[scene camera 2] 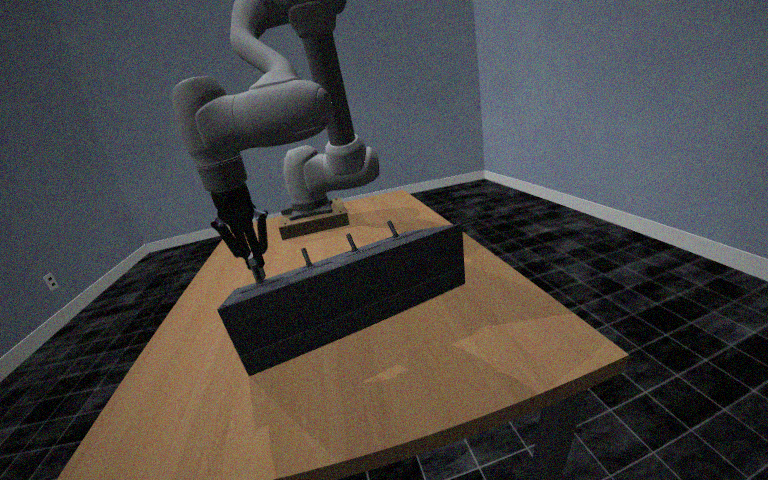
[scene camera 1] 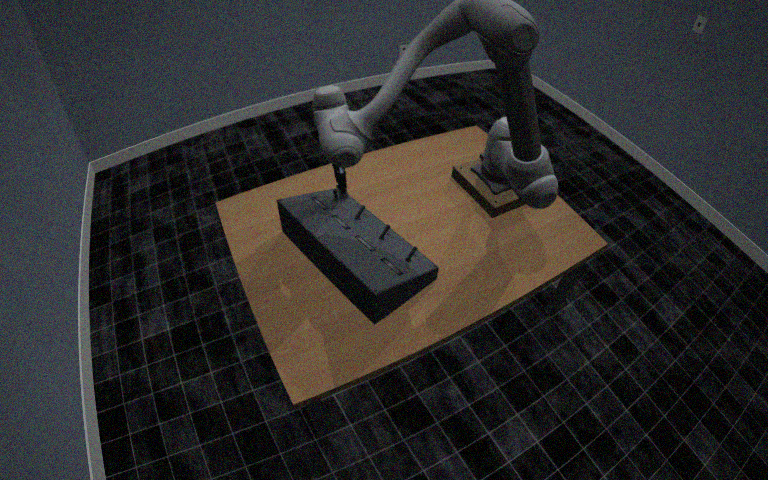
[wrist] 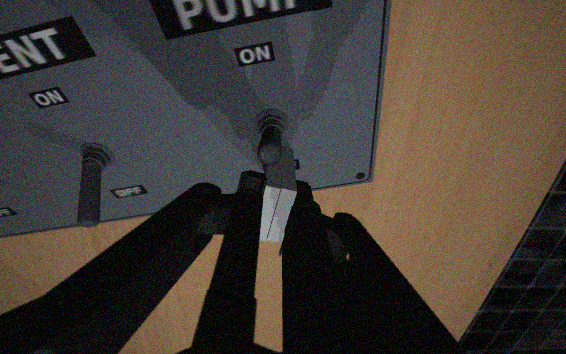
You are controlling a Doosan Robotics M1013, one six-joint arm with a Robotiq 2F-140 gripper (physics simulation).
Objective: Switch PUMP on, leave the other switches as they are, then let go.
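Places are measured from the arm's base along level axes (x back, y left, z down), in millimetres.
Where they show: gripper, fingertip midpoint: (scene camera 1: 343,197) (wrist: 277,165); arm's base, link origin: (scene camera 2: 312,210) (scene camera 1: 498,176).
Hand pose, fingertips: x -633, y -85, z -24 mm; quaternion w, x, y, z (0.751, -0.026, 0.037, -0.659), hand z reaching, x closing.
Each offset is from my fingertips to the top centre of the thing. "pt": to the spot under its first point. Level surfaces: height alone.
The dark switch box (scene camera 1: 362,268) (scene camera 2: 351,300) (wrist: 155,125) stands on the table. In the wrist view the PUMP label @(pt dx -90, dy +34, dz -30 mm) (wrist: 227,15) and its ON label @(pt dx -73, dy +20, dz -23 mm) (wrist: 255,54) show above the PUMP lever @(dx -30, dy +7, dz -56 mm) (wrist: 270,145). This lever stands nearly upright from the panel, less tipped to the OFF side than the neighbouring lever @(dx +18, dy +118, dz -48 mm) (wrist: 90,192). My gripper (scene camera 1: 341,192) (scene camera 2: 256,266) (wrist: 277,165) is shut and empty. Its tips are low at the PUMP lever, on its OFF side, touching or very close; exact contact is hidden. The tips partly cover PUMP's OFF label.
Three other levers (scene camera 1: 359,212) (scene camera 1: 384,232) (scene camera 1: 411,253) stand in a row along the box; they also show in scene camera 2 as thin posts (scene camera 2: 306,256) (scene camera 2: 351,242) (scene camera 2: 392,229). The arm's base block (scene camera 1: 492,203) (scene camera 2: 314,228) is on the wooden table @(dz +78 mm) (scene camera 1: 266,333) (scene camera 2: 186,396).
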